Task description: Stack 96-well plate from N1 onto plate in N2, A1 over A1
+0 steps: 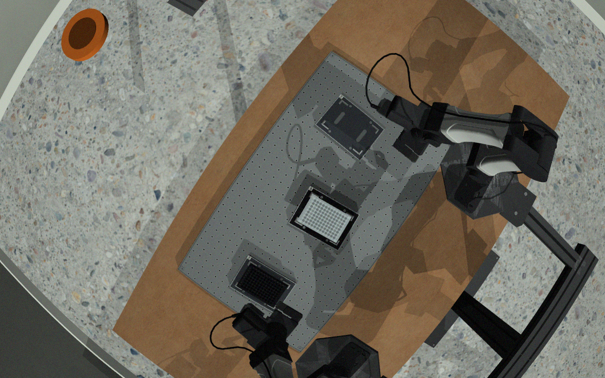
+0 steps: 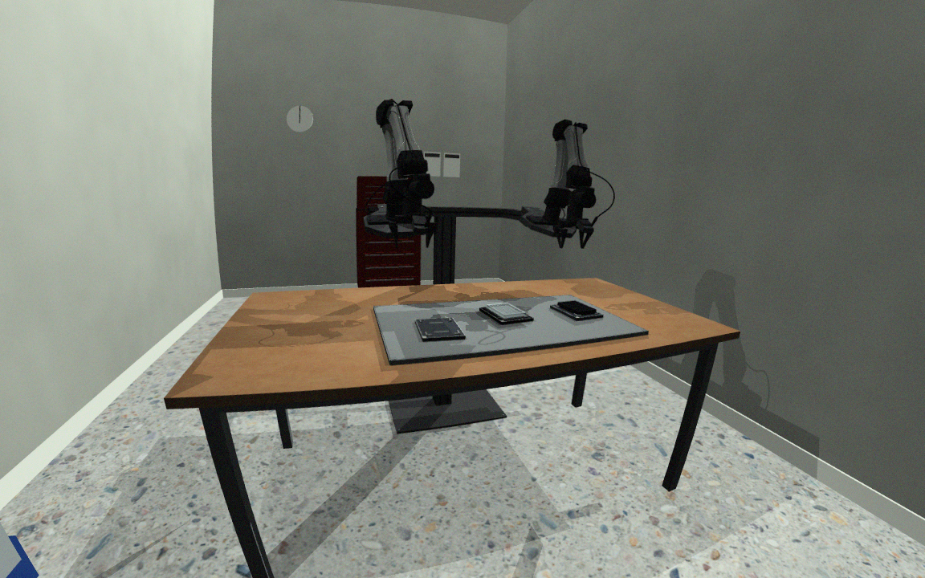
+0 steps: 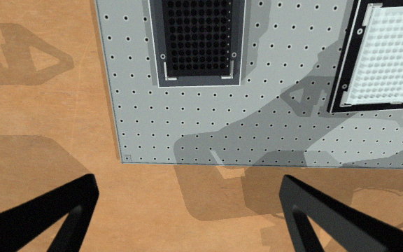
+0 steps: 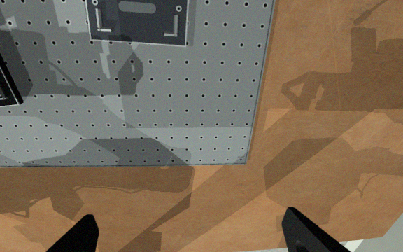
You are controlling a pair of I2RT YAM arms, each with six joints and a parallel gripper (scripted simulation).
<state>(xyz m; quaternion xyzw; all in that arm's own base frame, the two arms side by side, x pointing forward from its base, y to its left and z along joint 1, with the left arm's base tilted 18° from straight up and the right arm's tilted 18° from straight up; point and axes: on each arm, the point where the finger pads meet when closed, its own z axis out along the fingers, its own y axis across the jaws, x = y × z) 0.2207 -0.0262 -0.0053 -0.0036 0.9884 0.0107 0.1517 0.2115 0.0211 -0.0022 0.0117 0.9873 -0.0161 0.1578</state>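
Now: the clear 96-well plate 270 mm to the right of my left hand, 220 mm below it and 40 mm ahead of it. Also, from my left hand: A1 label: 590 mm to the right, 220 mm below, 190 mm ahead; black nest: 270 mm to the right, 230 mm below, 40 mm ahead; black 96-well plate: 210 mm below, 70 mm ahead.
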